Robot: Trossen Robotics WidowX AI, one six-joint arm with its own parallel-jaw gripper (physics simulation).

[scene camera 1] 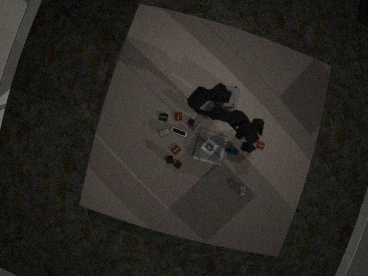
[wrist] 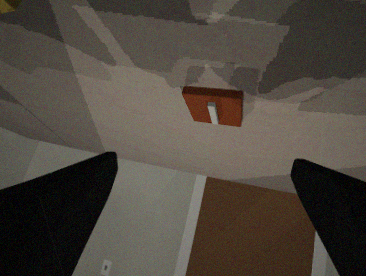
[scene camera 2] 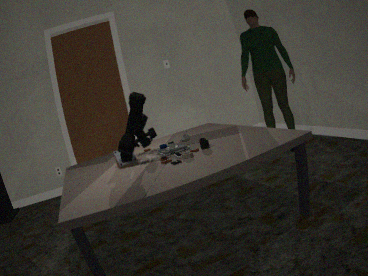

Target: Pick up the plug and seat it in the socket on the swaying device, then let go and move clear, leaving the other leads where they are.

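Note:
The blue plug (scene camera 1: 231, 150) (scene camera 2: 163, 146) lies beside the device, on the arm's side. A yellow piece, likely its end, shows at the top left corner of the wrist view (wrist: 9, 5). The device (scene camera 1: 216, 159) is a grey see-through platform with a pale square socket part (scene camera 1: 209, 146) on top. My gripper (scene camera 1: 254, 136) (scene camera 2: 152, 133) (wrist: 205, 164) is open, with nothing between its fingers. It hangs above the table, past the plug on the side away from the device. Whether the plug touches the socket cannot be told; they look apart in scene camera 1.
An orange block with a white strip (scene camera 1: 260, 145) (wrist: 230, 110) lies beyond the fingertips. A small white block (scene camera 1: 242, 190) stands apart. Across the device lie orange blocks (scene camera 1: 178, 116) (scene camera 1: 175, 149), dark blocks (scene camera 1: 163, 117) (scene camera 1: 169, 159) and a white-framed black piece (scene camera 1: 179, 131). A person (scene camera 2: 265, 55) stands behind the table.

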